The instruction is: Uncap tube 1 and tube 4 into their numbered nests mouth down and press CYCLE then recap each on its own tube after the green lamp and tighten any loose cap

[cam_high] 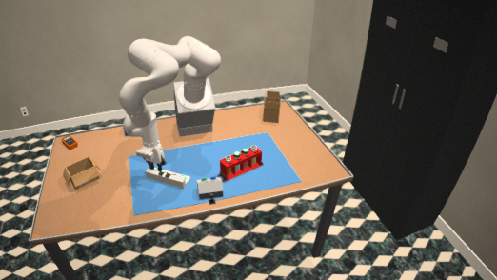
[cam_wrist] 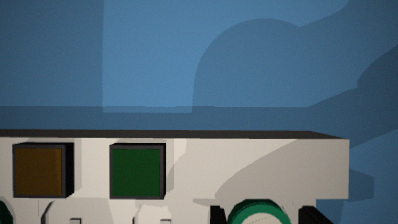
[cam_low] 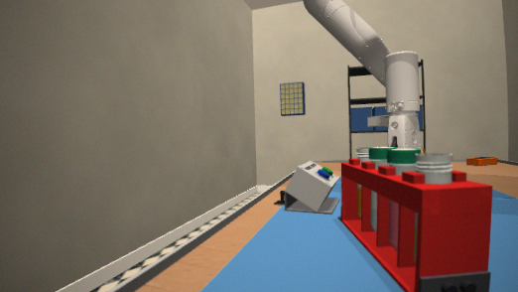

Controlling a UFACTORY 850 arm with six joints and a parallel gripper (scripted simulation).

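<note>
Right now my hand is 20 mm above the tube cap. The rest, counted from my hand: green ready key (240 mm to the left, 170 mm ahead, 30 mm above); green cap (130 mm to the left, 80 mm ahead, 20 mm below); key housing (260 mm to the left, 180 mm ahead, 20 mm above).
</note>
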